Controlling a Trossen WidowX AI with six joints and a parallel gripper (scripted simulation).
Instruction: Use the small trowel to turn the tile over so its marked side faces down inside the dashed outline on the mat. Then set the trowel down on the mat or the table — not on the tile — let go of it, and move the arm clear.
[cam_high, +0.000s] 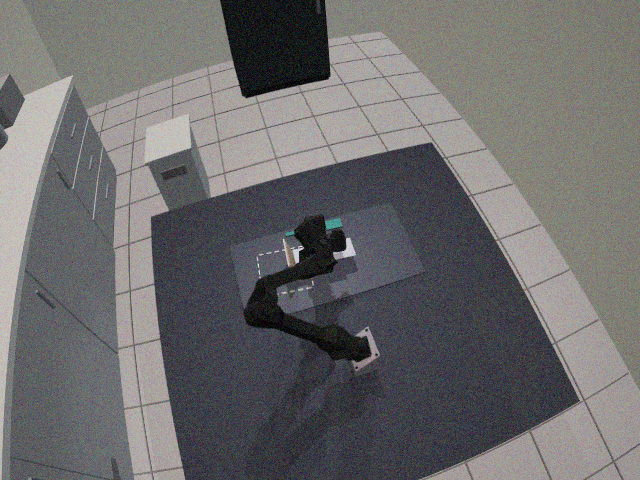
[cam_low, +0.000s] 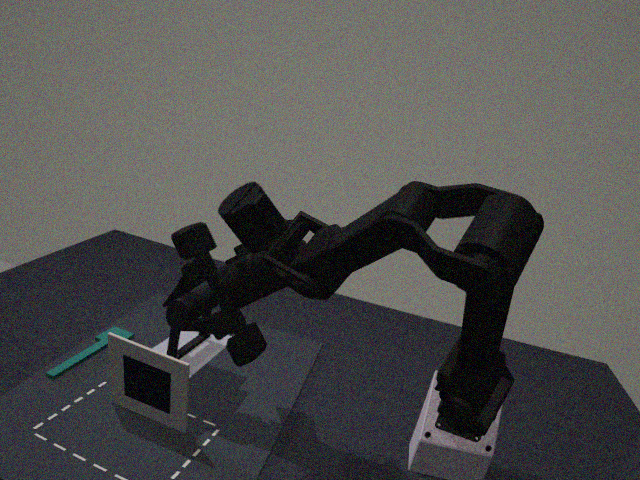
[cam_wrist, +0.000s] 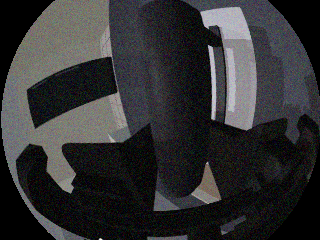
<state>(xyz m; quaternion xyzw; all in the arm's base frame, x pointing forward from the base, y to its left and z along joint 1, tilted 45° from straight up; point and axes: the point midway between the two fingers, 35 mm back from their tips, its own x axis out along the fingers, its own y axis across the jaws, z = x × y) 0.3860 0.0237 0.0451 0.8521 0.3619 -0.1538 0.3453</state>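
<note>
Right now my gripper tip is 110 mm to the right of the tile, 60 mm above it and 20 mm past it. Also, from my gripper tip: trowel 30 mm behind, 10 mm below; then teal flat tool 130 mm ahead, 110 mm below, 30 mm to the right.
</note>
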